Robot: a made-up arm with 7 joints.
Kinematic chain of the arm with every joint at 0, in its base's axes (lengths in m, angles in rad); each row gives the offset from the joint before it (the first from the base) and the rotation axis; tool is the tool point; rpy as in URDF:
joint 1: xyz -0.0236 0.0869 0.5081 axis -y
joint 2: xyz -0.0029 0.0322 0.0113 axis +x
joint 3: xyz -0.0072 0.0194 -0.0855 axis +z
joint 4: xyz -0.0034 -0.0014 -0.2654 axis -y
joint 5: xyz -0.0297 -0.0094 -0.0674 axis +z
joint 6: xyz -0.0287 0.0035 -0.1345 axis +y
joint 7: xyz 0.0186 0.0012 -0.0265 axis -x
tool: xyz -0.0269 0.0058 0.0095 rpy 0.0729 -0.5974 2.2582
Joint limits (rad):
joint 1: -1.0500..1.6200
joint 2: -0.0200..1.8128
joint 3: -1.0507..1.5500
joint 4: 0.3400..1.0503
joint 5: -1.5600..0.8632
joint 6: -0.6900..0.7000
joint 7: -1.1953..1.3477
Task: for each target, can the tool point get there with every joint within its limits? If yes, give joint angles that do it. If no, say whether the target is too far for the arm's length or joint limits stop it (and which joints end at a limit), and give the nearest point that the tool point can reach.
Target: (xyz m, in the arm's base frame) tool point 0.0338 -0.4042 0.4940
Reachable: no: joint limits stop it (at a limit: joint 2, joint 3, joint 4, joint 5, joint 6, joint 7) | nearest point 0.4351 -0.0326 0.3954 | short by 0.556 m
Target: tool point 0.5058 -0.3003 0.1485
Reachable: no: too far | nearest point 0.3995 -0.0296 0.2207 | short by 0.300 m
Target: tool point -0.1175 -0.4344 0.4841
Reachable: no: joint limits stop it (at a limit: joint 1, joint 2, joint 3, joint 4, joint 5, joint 6, joint 7) | nearest point -0.3820 -0.0326 0.2005 | short by 0.558 m
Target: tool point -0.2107 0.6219 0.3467
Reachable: yes | joints -0.7823 0.9299 1.3376 0.5849 -0.8748 0.4132 -0.4069
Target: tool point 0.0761 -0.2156 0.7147
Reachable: no: joint limits stop it (at a limit: joint 1, joint 2, joint 3, joint 4, joint 5) | nearest point 0.4341 -0.0294 0.6229 | short by 0.414 m
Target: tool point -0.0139 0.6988 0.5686
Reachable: yes | joints 0.6646 1.4929 1.0037 0.6229 0.5981 -0.1446 1.0147
